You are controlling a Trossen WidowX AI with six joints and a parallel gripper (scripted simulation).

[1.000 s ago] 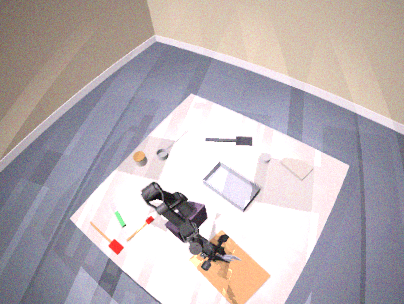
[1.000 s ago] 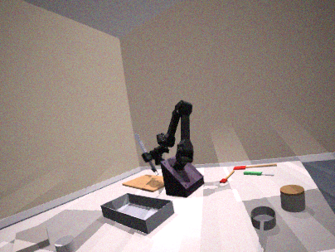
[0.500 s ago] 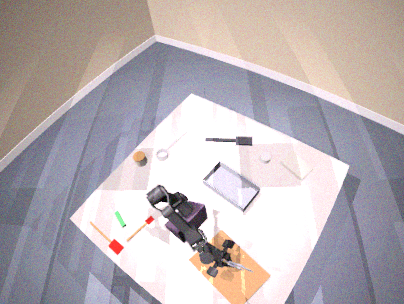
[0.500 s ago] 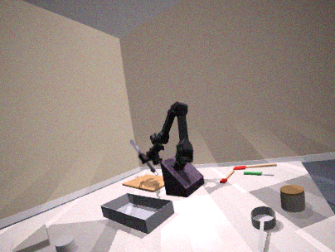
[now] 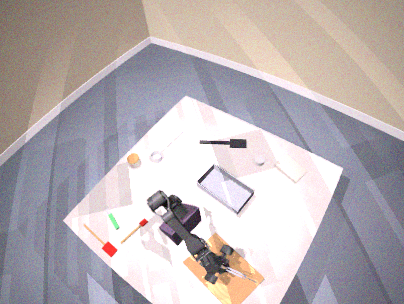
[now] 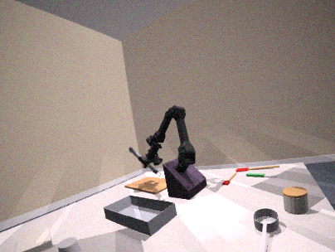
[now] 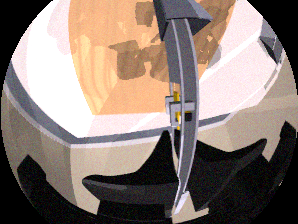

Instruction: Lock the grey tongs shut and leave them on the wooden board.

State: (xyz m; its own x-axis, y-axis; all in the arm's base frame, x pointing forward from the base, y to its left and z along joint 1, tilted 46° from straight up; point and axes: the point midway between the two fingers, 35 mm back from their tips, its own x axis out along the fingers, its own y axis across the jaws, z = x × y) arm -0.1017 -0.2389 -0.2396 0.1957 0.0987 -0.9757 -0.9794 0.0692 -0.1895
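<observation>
The wooden board lies 120 mm below my gripper tip and 40 mm to the left of it. From my gripper tip the other things lie so: flat pale block: 760 mm ahead, 110 mm below, 30 mm to the left; black spatula: 700 mm ahead, 490 mm to the left, 120 mm below; grey roasting tin: 400 mm ahead, 300 mm to the left, 100 mm below.
</observation>
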